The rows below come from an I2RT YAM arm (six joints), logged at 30 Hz.
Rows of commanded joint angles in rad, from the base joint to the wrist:
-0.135 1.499 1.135 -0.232 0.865 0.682
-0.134 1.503 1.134 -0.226 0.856 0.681
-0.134 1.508 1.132 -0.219 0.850 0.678
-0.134 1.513 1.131 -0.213 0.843 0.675
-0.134 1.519 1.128 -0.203 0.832 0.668
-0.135 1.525 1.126 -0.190 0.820 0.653
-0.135 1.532 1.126 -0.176 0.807 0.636
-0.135 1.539 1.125 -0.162 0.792 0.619
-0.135 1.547 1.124 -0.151 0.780 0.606
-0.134 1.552 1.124 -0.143 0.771 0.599
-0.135 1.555 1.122 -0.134 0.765 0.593
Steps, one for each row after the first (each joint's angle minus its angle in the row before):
0.001 0.004 -0.001 0.006 -0.009 -0.001
0.000 0.005 -0.002 0.007 -0.006 -0.003
0.000 0.005 -0.001 0.006 -0.007 -0.003
0.000 0.006 -0.003 0.010 -0.011 -0.007
-0.001 0.006 -0.002 0.013 -0.012 -0.015
0.000 0.007 0.000 0.014 -0.013 -0.017
0.000 0.007 -0.001 0.014 -0.015 -0.017
0.000 0.008 -0.001 0.011 -0.012 -0.013
0.001 0.005 0.000 0.008 -0.009 -0.007
-0.001 0.003 -0.002 0.009 -0.006 -0.006

